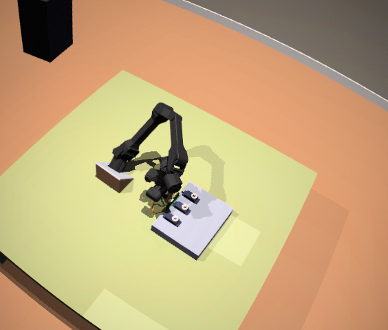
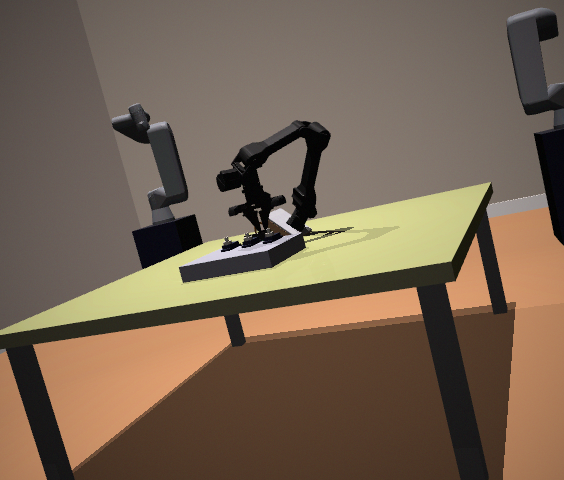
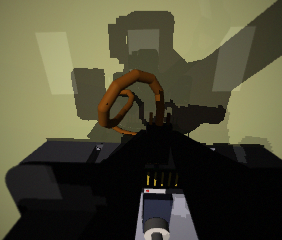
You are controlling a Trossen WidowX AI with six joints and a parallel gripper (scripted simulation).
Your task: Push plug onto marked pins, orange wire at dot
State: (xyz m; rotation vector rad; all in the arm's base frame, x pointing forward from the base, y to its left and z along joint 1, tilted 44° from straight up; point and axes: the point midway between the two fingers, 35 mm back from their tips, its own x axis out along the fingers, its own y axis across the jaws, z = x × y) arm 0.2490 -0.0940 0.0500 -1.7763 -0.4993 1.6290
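Now: the coloured band 50 mm ahead of my gripper tip and 10 mm to the right of it. Also, from my gripper tip: grey holder (210 mm ahead, 40 mm below, 30 mm to the right); red dot (50 mm ahead, 10 mm to the right); servo (100 mm ahead, 20 mm below, 10 mm to the right).
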